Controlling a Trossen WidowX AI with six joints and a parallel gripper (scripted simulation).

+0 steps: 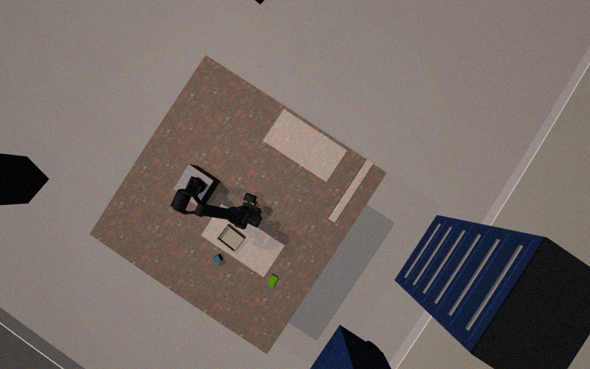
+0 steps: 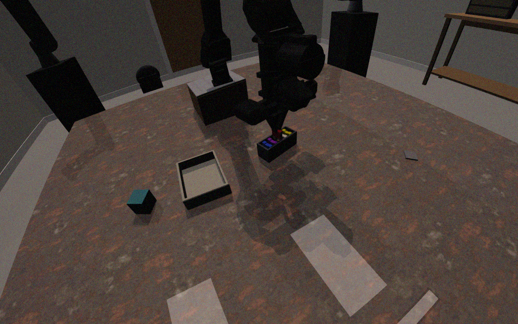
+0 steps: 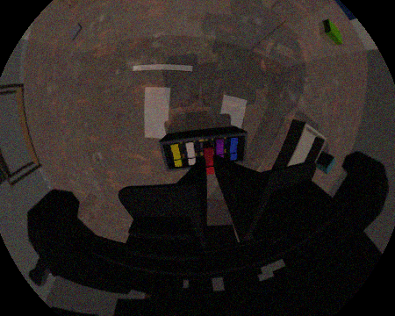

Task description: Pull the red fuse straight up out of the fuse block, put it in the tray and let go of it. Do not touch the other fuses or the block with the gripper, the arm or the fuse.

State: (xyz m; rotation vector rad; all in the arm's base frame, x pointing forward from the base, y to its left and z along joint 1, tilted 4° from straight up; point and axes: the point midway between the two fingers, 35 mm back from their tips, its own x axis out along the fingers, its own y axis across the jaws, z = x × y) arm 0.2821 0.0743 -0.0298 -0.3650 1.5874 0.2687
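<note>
The tray lies 3 cm ahead of my gripper tip, 20 cm to the right of it and 6 cm below it. From my gripper tip the other things lie so: teal cube 6 cm ahead, 35 cm to the right, 4 cm below; grey tile 17 cm ahead, 30 cm to the left, 6 cm below; red fuse 1 cm below.
</note>
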